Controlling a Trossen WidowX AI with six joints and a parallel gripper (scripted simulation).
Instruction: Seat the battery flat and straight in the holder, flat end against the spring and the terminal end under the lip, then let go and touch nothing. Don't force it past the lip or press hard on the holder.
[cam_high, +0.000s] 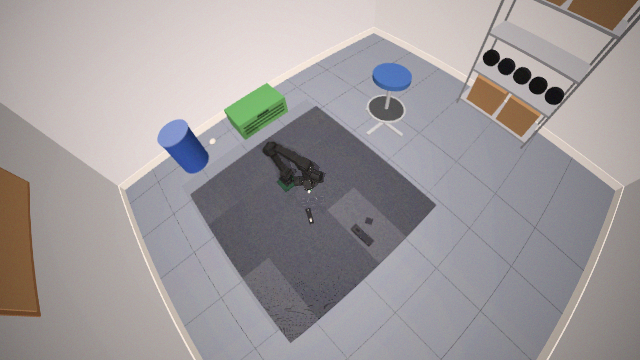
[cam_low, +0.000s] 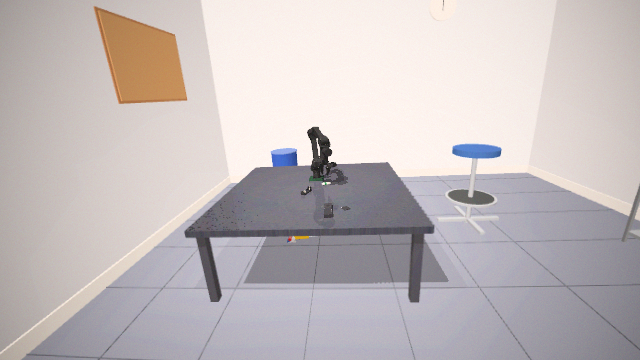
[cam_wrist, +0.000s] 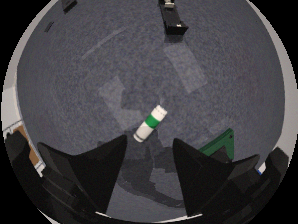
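Right now the battery is 10 mm behind my gripper tip, 10 mm to the left of it and 70 mm below it. Also, from my gripper tip: small dark square 450 mm ahead, 100 mm to the left, 80 mm below; black block 480 mm ahead, 10 mm to the right, 70 mm below.
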